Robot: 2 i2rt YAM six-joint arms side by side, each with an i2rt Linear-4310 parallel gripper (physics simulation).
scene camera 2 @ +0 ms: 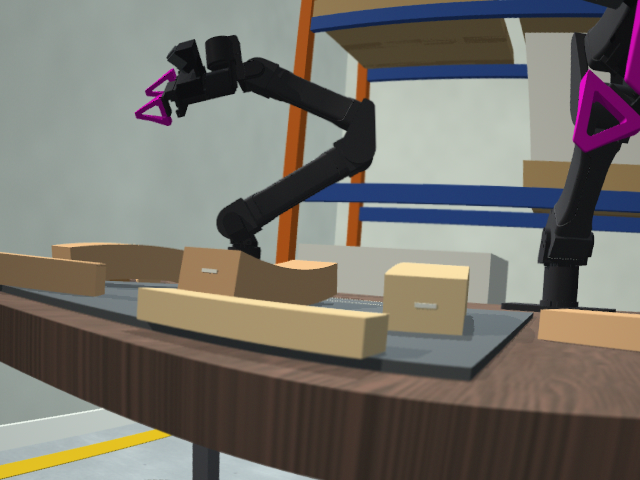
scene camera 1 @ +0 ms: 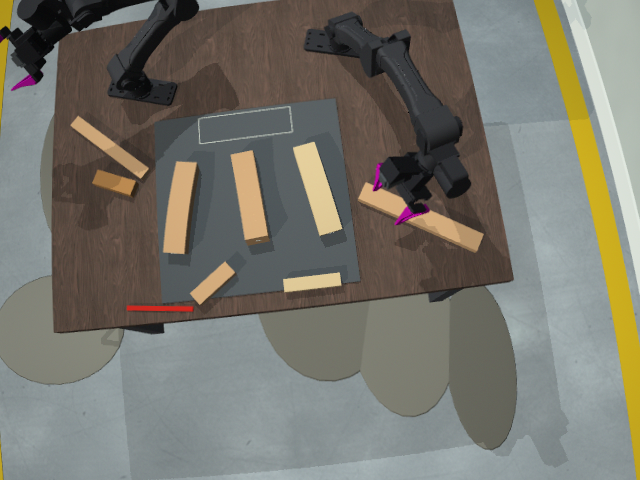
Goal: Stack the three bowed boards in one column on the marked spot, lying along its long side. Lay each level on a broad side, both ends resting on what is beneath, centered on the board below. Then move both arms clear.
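Seen in the pictures: left gripper, fingertip midpoint: (scene camera 2: 603,120) (scene camera 1: 385,207); right gripper, fingertip midpoint: (scene camera 2: 140,104); left arm's base, link origin: (scene camera 1: 340,44); right arm's base, link origin: (scene camera 1: 142,90).
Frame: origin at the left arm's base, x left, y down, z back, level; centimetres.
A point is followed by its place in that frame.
Three bowed boards lie apart on the dark mat (scene camera 1: 279,263) @(x -5.2, y -0.6, z -64.3 cm) (scene camera 2: 429,356) @(x 12.3, y -0.6, z -64.0 cm): a tan left board (scene camera 1: 179,206) @(x -32.1, y -5.5, z -55.1 cm) (scene camera 2: 129,261) @(x -29.3, y -3.5, z -58.5 cm), a tan middle board (scene camera 1: 249,196) @(x -15.2, y -4.4, z -49.5 cm) (scene camera 2: 286,283) @(x -12.0, y -2.9, z -50.2 cm) whose top dips in scene camera 2, and a pale right board (scene camera 1: 317,188) @(x 1.2, y -5.5, z -45.2 cm) (scene camera 2: 426,302) @(x 6.3, y -2.7, z -54.9 cm), seen end-on there. The marked spot (scene camera 1: 199,131) @(x -33.2, y -0.7, z -32.6 cm) is a thin light rectangle at the mat's far edge, with no board on it. My left gripper (scene camera 1: 386,206) @(x 17.9, y -15.9, z -50.3 cm) (scene camera 2: 617,85) @(x 17.9, y -15.9, z -50.3 cm) is open and empty, above the plank at the right. My right gripper (scene camera 1: 7,64) (scene camera 2: 141,103) @(x -73.5, y -35.7, z -38.1 cm) is open and empty, raised off the table's left side.
The right plank (scene camera 1: 449,227) @(x 35.4, y -2.3, z -48.7 cm) (scene camera 2: 589,328) @(x 16.3, y -1.3, z -46.4 cm) lies beside the mat. A thin plank (scene camera 1: 109,147) @(x -57.1, y -1.9, z -40.9 cm) and brown block (scene camera 1: 114,183) @(x -52.4, y -2.7, z -51.0 cm) lie left. A short tan block (scene camera 1: 212,283) @(x -20.3, y -3.3, z -72.4 cm) (scene camera 2: 51,273) @(x -17.8, y -2.1, z -72.1 cm), a pale block (scene camera 1: 312,282) @(x 3.8, y -2.5, z -68.0 cm) (scene camera 2: 258,322) @(x 5.7, y -1.6, z -69.0 cm) and a red stick (scene camera 1: 160,308) @(x -32.9, y -0.6, z -80.7 cm) lie near the front.
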